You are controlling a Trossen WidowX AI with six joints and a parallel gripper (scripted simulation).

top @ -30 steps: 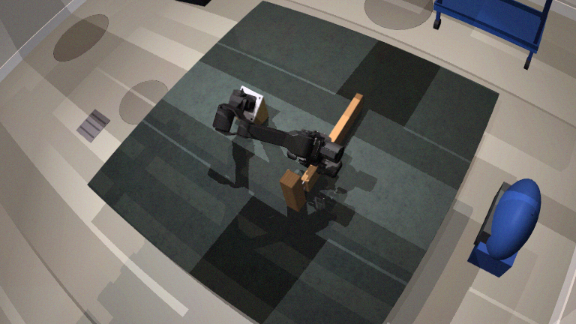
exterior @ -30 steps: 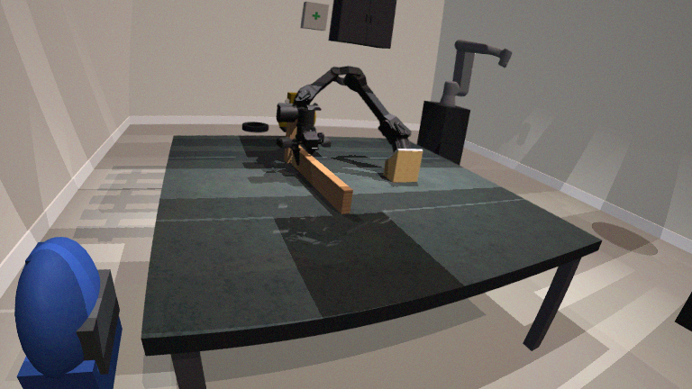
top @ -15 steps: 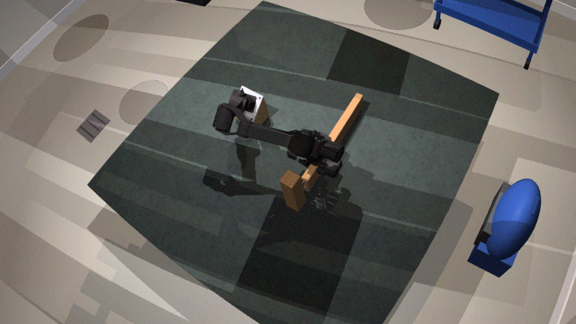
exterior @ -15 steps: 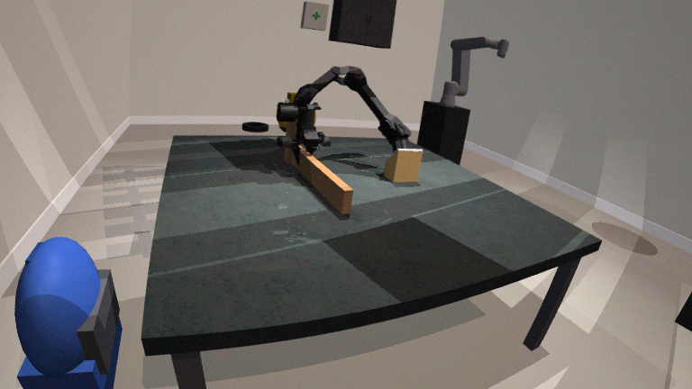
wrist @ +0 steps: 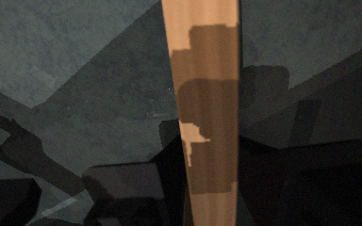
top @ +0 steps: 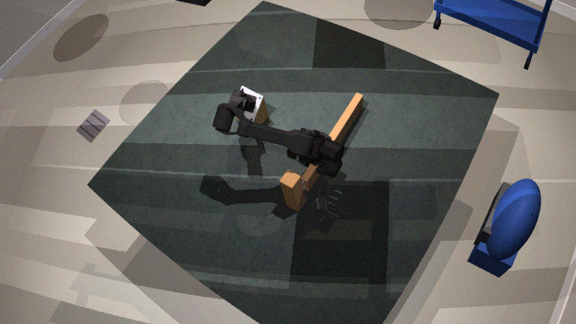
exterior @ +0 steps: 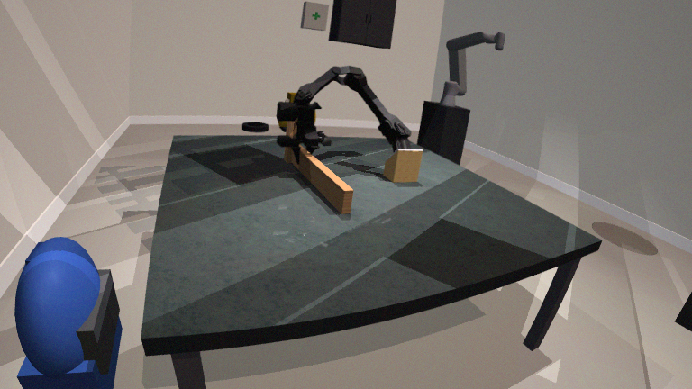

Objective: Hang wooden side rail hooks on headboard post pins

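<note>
Right now my gripper tip is 130 mm to the left of the headboard post, 50 mm below it and 10 mm past it.
</note>
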